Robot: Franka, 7 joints.
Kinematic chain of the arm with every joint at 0, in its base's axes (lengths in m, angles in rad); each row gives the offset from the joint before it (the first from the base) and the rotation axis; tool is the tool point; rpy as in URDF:
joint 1: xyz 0 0 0.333 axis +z
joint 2: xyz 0 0 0 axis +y
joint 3: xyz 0 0 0.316 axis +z
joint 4: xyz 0.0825 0 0 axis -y
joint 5: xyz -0.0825 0 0.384 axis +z
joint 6: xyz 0 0 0 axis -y
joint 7: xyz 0.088 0 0 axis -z
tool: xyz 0 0 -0.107 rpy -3.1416 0 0
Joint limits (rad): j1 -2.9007..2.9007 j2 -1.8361..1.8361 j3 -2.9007..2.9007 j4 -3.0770..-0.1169 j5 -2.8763..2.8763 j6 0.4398..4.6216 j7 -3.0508..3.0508
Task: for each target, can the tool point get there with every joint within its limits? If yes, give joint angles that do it. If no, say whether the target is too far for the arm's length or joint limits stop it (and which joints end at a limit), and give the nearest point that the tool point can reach.
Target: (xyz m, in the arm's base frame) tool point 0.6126 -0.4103 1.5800
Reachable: no: too far | nearest point 0.3628 -0.2430 1.0715 | short by 0.591 m
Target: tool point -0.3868 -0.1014 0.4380
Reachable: yes | joints 1.5601 1.5304 1.7911 -2.6211 -2.1421 2.6456 0.9533
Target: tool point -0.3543 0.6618 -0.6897
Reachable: no: too far | nearest point -0.2534 0.4734 -0.2963 | short by 0.448 m
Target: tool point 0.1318 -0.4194 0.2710
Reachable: yes | joints 0.2855 -0.9520 -1.5055 -2.6612 0.8533 3.2451 -2.5330
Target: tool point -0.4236 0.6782 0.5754
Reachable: yes | joints -1.2394 -1.3813 -1.4575 -0.3402 -1.8199 3.0047 -0.1391
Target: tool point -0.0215 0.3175 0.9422
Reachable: yes | joints -1.0490 -1.0395 0.1471 -1.4156 -0.6637 4.2915 1.0992
